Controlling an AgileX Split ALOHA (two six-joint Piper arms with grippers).
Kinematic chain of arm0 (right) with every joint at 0, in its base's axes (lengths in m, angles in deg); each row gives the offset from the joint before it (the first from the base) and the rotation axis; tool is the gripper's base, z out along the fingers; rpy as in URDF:
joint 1: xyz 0 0 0.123 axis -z
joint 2: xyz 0 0 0 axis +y
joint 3: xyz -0.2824 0 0.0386 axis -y
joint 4: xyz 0.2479 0 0.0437 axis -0.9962 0 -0.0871
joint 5: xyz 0 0 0 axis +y
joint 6: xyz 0.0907 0 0.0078 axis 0.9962 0 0.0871
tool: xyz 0 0 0 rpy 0 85 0
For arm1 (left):
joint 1: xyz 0 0 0.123 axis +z
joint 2: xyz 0 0 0 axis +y
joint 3: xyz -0.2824 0 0.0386 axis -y
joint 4: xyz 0.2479 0 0.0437 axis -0.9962 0 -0.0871
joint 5: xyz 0 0 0 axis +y
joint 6: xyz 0.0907 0 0.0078 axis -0.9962 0 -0.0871
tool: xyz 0 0 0 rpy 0 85 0
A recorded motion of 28 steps. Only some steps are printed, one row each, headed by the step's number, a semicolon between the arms.
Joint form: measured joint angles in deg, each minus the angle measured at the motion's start. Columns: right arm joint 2, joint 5, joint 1, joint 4, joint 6, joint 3; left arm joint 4, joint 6, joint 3, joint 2, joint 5, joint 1.
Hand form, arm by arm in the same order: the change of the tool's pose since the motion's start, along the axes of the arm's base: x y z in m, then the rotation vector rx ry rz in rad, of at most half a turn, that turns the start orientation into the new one. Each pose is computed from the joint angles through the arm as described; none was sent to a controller.
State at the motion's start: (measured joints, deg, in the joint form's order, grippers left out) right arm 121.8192 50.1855 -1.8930 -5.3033 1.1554 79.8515; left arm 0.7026 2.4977 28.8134 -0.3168 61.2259 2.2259
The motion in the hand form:
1: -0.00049 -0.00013 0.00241 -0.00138 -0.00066 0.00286; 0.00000 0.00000 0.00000 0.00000 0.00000 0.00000
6: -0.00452 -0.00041 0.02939 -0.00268 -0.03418 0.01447; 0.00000 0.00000 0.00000 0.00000 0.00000 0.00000
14: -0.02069 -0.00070 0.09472 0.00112 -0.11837 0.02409; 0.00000 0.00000 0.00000 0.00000 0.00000 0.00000
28: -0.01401 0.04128 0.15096 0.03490 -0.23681 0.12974; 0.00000 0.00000 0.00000 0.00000 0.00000 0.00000
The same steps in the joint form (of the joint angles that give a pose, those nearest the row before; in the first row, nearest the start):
1: -0.35 0.32 0.00 0.12 -0.07 0.00; 0.00 0.00 0.00 0.00 0.00 0.00
6: -4.27 2.36 0.00 0.38 -0.44 0.00; 0.00 0.00 0.00 0.00 0.00 0.00
14: -13.76 7.54 0.00 0.49 -0.56 0.49; 0.00 0.00 0.00 0.00 0.00 0.00
28: -15.99 12.11 -5.89 -0.54 -0.73 9.69; 0.00 0.00 0.00 0.00 0.00 0.00

